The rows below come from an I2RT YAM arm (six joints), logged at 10 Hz.
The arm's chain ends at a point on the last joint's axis. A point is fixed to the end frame.
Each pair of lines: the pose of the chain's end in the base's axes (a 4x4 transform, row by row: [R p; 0 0 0 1], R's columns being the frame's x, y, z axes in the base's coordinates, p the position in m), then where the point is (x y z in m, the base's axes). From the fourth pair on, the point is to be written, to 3 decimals.
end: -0.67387, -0.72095, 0.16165, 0.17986; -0.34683, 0.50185, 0.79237, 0.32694; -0.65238, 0.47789, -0.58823, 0.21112; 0, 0, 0, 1
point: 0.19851 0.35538 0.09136
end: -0.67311, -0.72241, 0.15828, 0.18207; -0.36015, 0.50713, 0.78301, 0.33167; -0.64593, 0.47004, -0.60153, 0.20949; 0, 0, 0, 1
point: 0.20052 0.35818 0.08925
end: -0.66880, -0.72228, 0.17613, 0.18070; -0.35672, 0.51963, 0.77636, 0.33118; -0.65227, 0.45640, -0.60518, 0.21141; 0, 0, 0, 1
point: 0.20109 0.35653 0.09124
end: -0.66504, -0.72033, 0.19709, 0.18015; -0.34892, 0.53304, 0.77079, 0.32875; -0.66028, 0.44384, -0.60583, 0.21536; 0, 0, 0, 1
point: 0.203 0.353 0.095
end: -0.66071, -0.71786, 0.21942, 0.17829; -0.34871, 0.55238, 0.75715, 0.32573; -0.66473, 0.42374, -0.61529, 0.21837; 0, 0, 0, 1
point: 0.203 0.348 0.098
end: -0.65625, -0.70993, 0.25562, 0.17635; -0.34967, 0.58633, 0.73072, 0.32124; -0.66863, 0.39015, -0.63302, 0.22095; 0, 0, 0, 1
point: 0.204 0.339 0.101
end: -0.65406, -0.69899, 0.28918, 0.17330; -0.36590, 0.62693, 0.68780, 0.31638; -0.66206, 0.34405, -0.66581, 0.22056; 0, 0, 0, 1
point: 0.204 0.327 0.100
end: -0.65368, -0.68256, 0.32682, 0.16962; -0.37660, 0.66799, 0.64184, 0.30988; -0.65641, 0.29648, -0.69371, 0.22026; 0, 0, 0, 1
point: 0.203 0.313 0.100
